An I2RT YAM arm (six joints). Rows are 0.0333 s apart.
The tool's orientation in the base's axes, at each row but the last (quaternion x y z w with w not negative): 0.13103 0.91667 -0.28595 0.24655; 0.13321 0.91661 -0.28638 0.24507; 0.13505 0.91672 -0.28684 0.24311; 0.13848 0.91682 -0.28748 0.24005; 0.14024 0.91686 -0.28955 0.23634; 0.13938 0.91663 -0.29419 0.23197
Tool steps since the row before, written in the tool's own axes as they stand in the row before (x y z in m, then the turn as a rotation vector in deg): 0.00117 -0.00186 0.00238 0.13 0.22 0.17; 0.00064 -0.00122 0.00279 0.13 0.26 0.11; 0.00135 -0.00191 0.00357 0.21 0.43 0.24; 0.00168 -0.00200 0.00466 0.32 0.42 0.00; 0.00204 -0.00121 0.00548 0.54 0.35 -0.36; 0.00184 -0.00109 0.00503 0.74 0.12 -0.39
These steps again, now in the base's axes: -0.00080 -0.00278 -0.00146 0.04 0.09 -0.29; 0.00003 -0.00256 -0.00177 0.03 0.16 -0.27; -0.00057 -0.00349 -0.00239 0.08 0.22 -0.48; -0.00053 -0.00416 -0.00330 -0.11 0.37 -0.36; -0.00028 -0.00399 -0.00444 -0.45 0.56 -0.18; -0.00027 -0.00368 -0.00403 -0.72 0.42 -0.15
